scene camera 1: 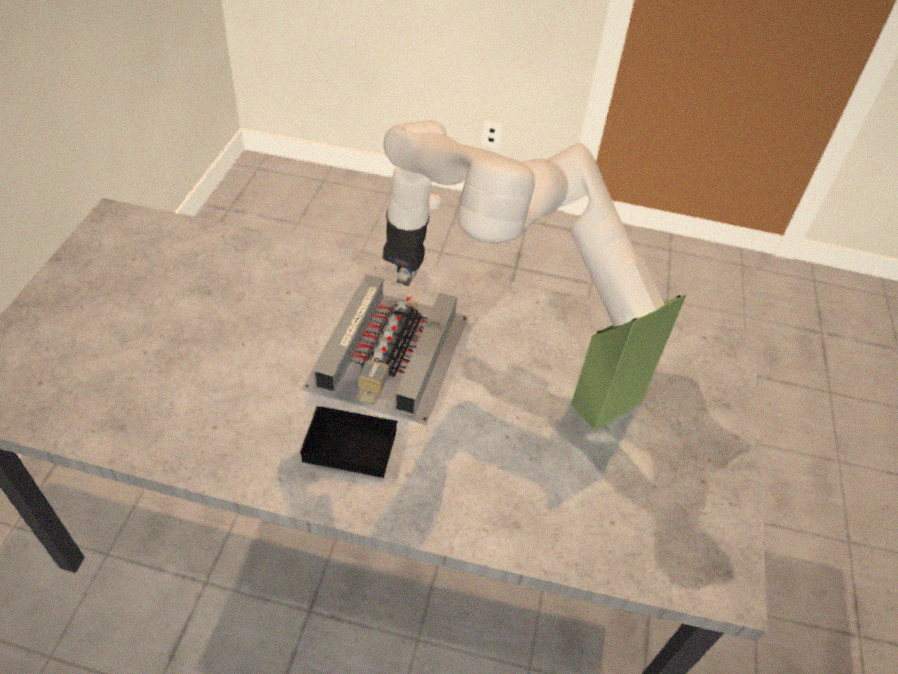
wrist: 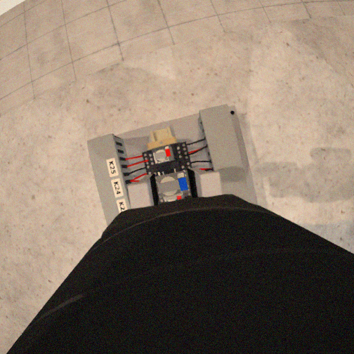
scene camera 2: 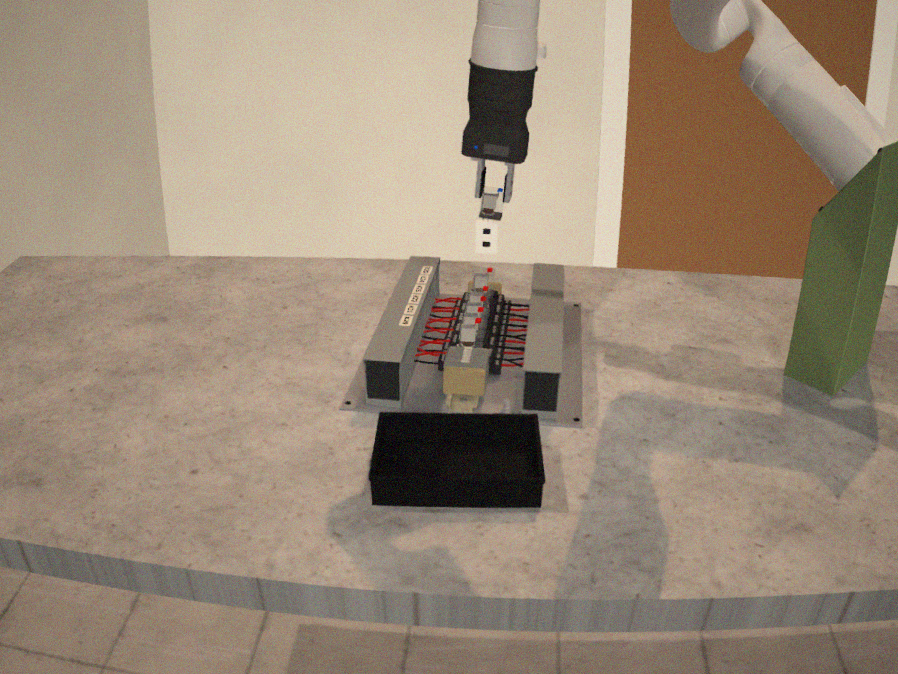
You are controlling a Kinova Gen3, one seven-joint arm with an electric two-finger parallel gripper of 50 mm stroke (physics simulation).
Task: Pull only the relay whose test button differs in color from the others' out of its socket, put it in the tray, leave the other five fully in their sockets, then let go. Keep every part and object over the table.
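Seen in the pictures: gripper, between the fingertips: (scene camera 1: 405,272) (scene camera 2: 493,197); arm's base, origin of its link: (scene camera 1: 637,316) (scene camera 2: 867,170).
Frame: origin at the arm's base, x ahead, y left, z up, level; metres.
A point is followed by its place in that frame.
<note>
The relay with the blue test button (scene camera 1: 404,277) @[x 0.448, y -0.118, z -0.098 m] (scene camera 2: 491,203) @[x 0.450, y -0.119, z -0.100 m] (wrist: 170,186) hangs upright in the air, its pins clear of the row of sockets. My gripper (scene camera 1: 403,272) @[x 0.447, y -0.130, z -0.095 m] (scene camera 2: 493,194) @[x 0.447, y -0.130, z -0.095 m] (wrist: 172,183) is shut on it, one finger on each side, high above the far part of the panel. Relays with red buttons stand in the socket row; the farthest red-button relay (scene camera 1: 401,306) @[x 0.459, y -0.159, z -0.226 m] (scene camera 2: 480,280) @[x 0.459, y -0.159, z -0.221 m] (wrist: 161,155) is separated from the nearer ones by a gap. The black tray (scene camera 1: 343,464) @[x 0.499, y 0.241, z -0.257 m] (scene camera 2: 456,494) @[x 0.502, y 0.241, z -0.262 m] stands in front of the panel and looks empty. The held relay hides part of the row in the wrist view.
Grey wire ducts, the left duct (scene camera 1: 343,335) @[x 0.562, y -0.042, z -0.215 m] (scene camera 2: 397,319) @[x 0.564, y -0.032, z -0.215 m] (wrist: 104,162) and the right duct (scene camera 1: 432,355) @[x 0.370, y -0.022, z -0.215 m] (scene camera 2: 545,333) @[x 0.393, y 0.006, z -0.215 m] (wrist: 222,135), flank the sockets, with red and black wires between. A beige end block (scene camera 1: 372,377) @[x 0.483, y 0.043, z -0.234 m] (scene camera 2: 464,378) @[x 0.488, y 0.053, z -0.246 m] stands at the near end. The green arm mount (scene camera 1: 625,366) @[x 0.002, y 0.046, z -0.089 m] (scene camera 2: 841,290) @[x 0.035, y 0.046, z -0.139 m] is at the right.
</note>
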